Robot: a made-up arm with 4 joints. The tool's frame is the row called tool. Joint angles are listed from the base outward. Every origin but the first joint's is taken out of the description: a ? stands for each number. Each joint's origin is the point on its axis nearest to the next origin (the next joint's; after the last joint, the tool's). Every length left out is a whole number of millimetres.
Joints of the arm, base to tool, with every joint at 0 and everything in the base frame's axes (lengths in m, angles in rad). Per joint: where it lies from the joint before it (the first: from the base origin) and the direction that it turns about. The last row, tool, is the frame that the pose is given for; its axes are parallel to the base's.
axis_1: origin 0 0 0.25 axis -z
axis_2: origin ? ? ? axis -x
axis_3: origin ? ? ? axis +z
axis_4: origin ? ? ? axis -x
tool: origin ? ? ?
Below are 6 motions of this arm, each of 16 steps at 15 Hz.
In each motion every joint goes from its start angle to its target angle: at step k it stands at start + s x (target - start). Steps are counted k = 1, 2, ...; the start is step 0. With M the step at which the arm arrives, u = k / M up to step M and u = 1 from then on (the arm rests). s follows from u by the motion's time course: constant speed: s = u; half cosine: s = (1 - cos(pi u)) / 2; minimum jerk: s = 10 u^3 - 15 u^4 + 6 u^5.
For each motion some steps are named. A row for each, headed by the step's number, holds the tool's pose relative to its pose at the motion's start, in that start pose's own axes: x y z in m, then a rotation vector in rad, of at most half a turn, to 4 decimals.
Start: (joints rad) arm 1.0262 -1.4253 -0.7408 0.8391
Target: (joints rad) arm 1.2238 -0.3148 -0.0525 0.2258
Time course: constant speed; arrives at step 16
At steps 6, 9, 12, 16:
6: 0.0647 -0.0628 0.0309 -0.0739 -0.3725 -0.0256
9: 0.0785 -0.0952 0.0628 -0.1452 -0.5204 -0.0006
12: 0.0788 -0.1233 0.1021 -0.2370 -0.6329 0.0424
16: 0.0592 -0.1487 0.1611 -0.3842 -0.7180 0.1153

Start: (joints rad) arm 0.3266 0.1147 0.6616 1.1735
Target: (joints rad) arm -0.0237 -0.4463 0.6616 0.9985
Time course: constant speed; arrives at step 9
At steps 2, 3, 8, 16:
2: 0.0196 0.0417 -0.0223 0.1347 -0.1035 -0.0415
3: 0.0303 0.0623 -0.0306 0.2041 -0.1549 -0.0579
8: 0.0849 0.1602 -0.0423 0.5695 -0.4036 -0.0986
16: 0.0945 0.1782 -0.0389 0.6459 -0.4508 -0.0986

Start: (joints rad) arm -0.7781 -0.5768 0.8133 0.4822
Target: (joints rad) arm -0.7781 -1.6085 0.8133 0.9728
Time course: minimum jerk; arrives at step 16
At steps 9, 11, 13, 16:
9: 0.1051 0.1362 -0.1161 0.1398 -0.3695 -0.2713
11: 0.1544 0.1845 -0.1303 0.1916 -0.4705 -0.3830
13: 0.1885 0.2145 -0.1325 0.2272 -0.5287 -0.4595
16: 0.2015 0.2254 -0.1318 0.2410 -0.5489 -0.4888

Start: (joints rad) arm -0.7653 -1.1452 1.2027 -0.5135
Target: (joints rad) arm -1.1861 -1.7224 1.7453 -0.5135
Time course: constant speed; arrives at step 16
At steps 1, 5, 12, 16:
1: 0.0009 -0.0037 -0.0031 0.0351 -0.0005 0.0512
5: 0.0081 -0.0137 -0.0180 0.1700 -0.0163 0.2529
12: 0.0313 -0.0102 -0.0486 0.3807 -0.0998 0.5882
16: 0.0489 0.0046 -0.0643 0.4826 -0.1803 0.7649

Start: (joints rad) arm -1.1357 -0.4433 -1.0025 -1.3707
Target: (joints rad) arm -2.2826 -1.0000 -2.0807 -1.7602
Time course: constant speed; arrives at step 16
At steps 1, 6, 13, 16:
1: 0.0124 0.0072 0.0062 0.0146 0.0055 -0.0459
6: 0.0803 0.0445 0.0218 0.0100 0.0012 -0.2725
13: 0.1761 0.0874 -0.0042 -0.2013 -0.0817 -0.4790
16: 0.2102 0.0975 -0.0307 -0.3460 -0.1297 -0.4907

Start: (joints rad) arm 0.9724 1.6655 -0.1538 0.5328
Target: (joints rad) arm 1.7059 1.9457 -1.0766 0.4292
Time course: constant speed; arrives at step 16
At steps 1, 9, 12, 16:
1: -0.0059 -0.0066 0.0180 -0.0190 0.0627 -0.0246
9: -0.0023 -0.0423 0.1661 -0.2513 0.4853 -0.2337
12: 0.0196 -0.0462 0.2154 -0.3698 0.6008 -0.3145
16: 0.0611 -0.0431 0.2694 -0.5472 0.7121 -0.4203

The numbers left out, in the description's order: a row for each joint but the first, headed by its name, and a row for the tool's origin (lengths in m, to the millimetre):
axis_2: -0.19 0.1 0
axis_3: 0 -0.15 -0.03
axis_4: -0.11 -0.12 0
tool: 0 0.06 -0.09

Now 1 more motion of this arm.
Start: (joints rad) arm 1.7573 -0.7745 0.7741 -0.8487
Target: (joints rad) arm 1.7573 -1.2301 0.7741 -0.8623
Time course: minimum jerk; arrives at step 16
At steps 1, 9, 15, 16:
1: 0.0000 -0.0002 -0.0002 0.0008 -0.0005 0.0005
9: 0.0149 -0.0369 -0.0530 0.2090 -0.1291 0.1478
15: 0.0300 -0.0530 -0.0877 0.3385 -0.2085 0.2400
16: 0.0300 -0.0531 -0.0880 0.3393 -0.2090 0.2405

